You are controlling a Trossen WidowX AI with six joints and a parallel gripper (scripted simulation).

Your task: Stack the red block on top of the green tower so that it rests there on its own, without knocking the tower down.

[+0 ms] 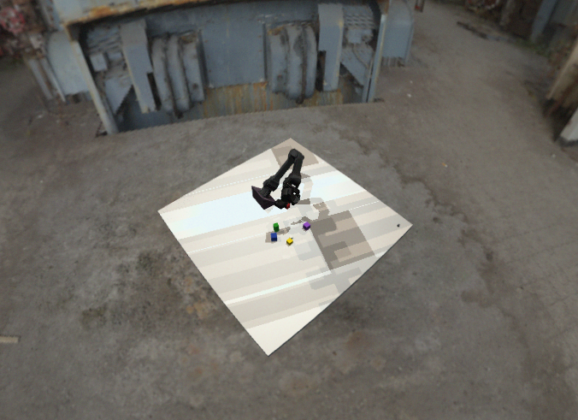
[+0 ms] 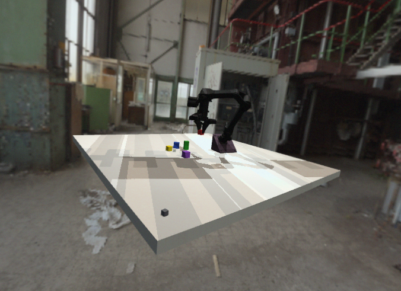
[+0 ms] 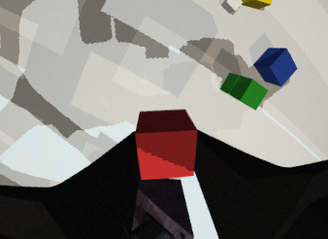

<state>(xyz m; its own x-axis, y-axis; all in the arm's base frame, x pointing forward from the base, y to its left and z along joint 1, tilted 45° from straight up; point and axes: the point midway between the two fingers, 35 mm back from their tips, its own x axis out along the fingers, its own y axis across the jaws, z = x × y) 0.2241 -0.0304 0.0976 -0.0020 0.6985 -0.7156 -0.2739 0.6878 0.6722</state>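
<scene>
My gripper tip is now 160 mm to the left of the blue block, 110 mm above it and 80 mm short of it. Also, from my gripper tip: yellow block (170 mm ahead, 120 mm below, 100 mm to the right); then purple block (130 mm ahead, 120 mm below, 70 mm to the left); then red block (10 mm above).
</scene>
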